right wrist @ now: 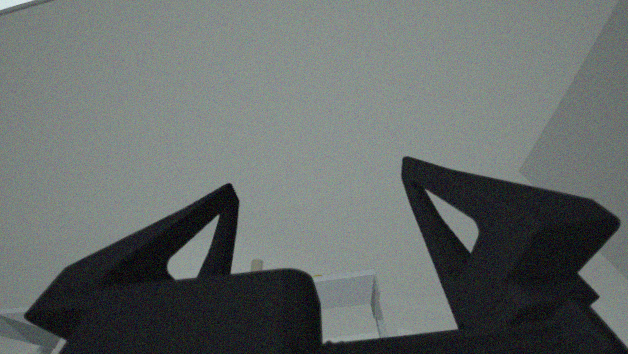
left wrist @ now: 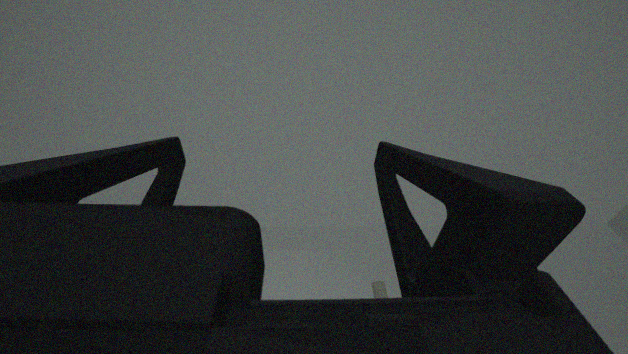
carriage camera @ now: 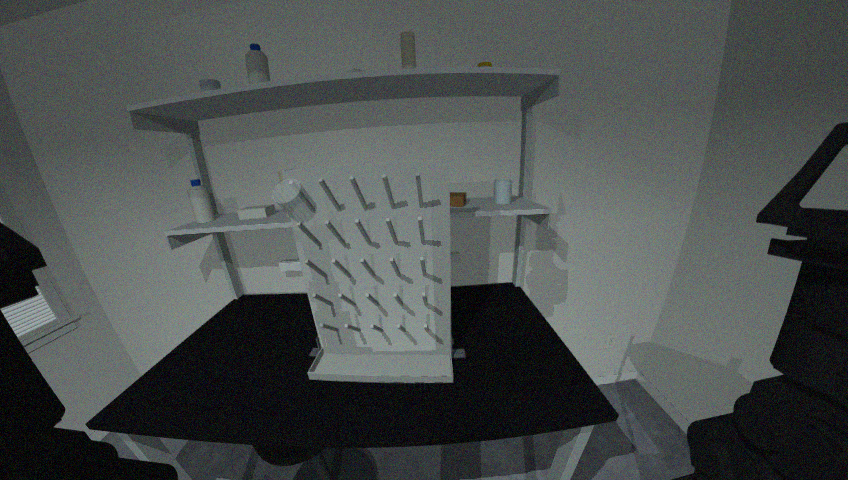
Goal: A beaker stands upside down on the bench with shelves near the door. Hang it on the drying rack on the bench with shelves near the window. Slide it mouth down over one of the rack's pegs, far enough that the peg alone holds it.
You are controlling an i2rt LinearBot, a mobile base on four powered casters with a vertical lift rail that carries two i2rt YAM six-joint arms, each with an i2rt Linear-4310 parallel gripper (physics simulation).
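Frame: origin at the left arm's base, x ahead, y left, z up, level; metres.
Seen in the pictures: left gripper, fingertip midpoint: (left wrist: 281, 151); right gripper, fingertip midpoint: (right wrist: 316, 179).
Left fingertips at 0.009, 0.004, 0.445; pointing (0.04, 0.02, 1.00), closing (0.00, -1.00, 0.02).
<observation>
Pixels of each thing's top centre, then the offset from my left fingertips to it, as dx, dy, dz. "spot": a spot on its surface instead. Level surfaces: height alone.
- clear beaker at its top centre: (carriage camera: 291, 178) +0.503, -0.029, -0.059
- black bench top at its surface level: dz -0.674
- upper shelf at its surface level: dz +0.221
- blue-capped bottle at a spot on its surface: (carriage camera: 257, 64) spot: +0.848, +0.208, +0.340
- beige cylinder at a spot on its surface: (carriage camera: 408, 49) spot: +0.882, -0.329, +0.355
- pale blue cup at a spot on its surface: (carriage camera: 502, 191) spot: +0.841, -0.666, -0.167
The clear beaker (carriage camera: 289, 197) hangs on the top-left peg of the white drying rack (carriage camera: 442, 297) in the carriage view. It lies tilted, with its round closed end outward and up and its other end toward the rack board; the peg shows through its glass. No gripper touches it. My left gripper (left wrist: 281, 151) is open and empty, with plain wall beyond its fingers. My right gripper (right wrist: 316, 179) is open and empty, also facing the wall. In the carriage view dark parts of the two arms stand at the far left and far right edges, well away from the rack.
The rack stands on the black bench top (carriage camera: 511, 380). Behind it, the upper shelf (carriage camera: 368, 89) holds a blue-capped bottle (carriage camera: 257, 64) and a beige cylinder (carriage camera: 408, 49). The lower shelf (carriage camera: 523, 208) holds another blue-capped bottle (carriage camera: 200, 203), a brown box (carriage camera: 457, 199) and a pale blue cup (carriage camera: 502, 191).
</observation>
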